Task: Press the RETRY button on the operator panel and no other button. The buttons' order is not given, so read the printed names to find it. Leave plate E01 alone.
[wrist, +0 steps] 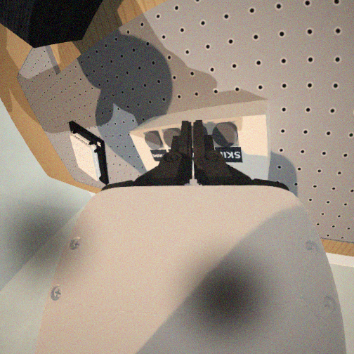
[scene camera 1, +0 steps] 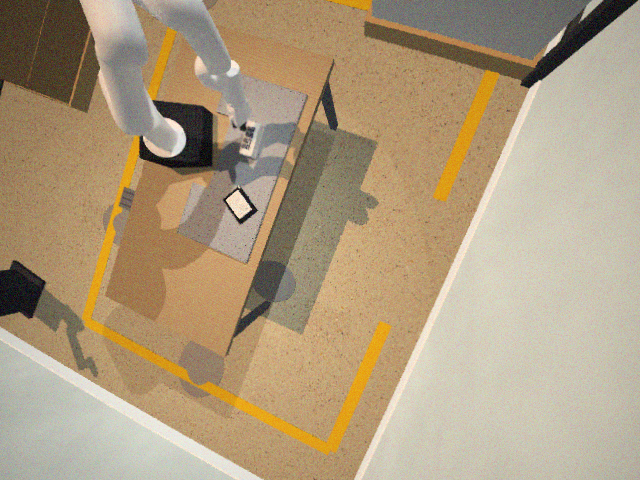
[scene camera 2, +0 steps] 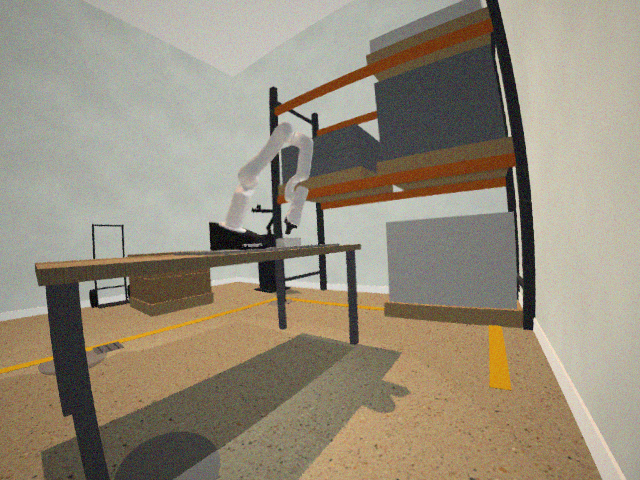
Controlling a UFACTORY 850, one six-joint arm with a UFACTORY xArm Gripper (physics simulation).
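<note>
The operator panel (scene camera 1: 249, 153) (scene camera 2: 288, 241) (wrist: 257, 131) is a small pale box on the perforated board. In the wrist view three dark round buttons show: one at the right (wrist: 225, 134) above an upside-down label reading SKIP (wrist: 230, 154), and two at the left (wrist: 153, 139) (wrist: 171, 134), with a small unreadable label (wrist: 158, 155). The fingers cover the panel's middle; RETRY cannot be read. My gripper (scene camera 1: 242, 126) (scene camera 2: 289, 231) (wrist: 192, 135) is shut and empty, above the panel, between the right button and the left ones. A cream plate in a black frame (scene camera 1: 239, 205) (wrist: 86, 156) lies apart; no E01 print is legible.
The perforated board (scene camera 1: 235, 242) (wrist: 310, 110) lies on the wooden table (scene camera 1: 201, 289) (scene camera 2: 87, 267). The arm's black base (scene camera 1: 199, 116) (scene camera 2: 224, 237) (wrist: 50, 20) stands beside the board. A storage rack (scene camera 2: 273, 155) stands behind.
</note>
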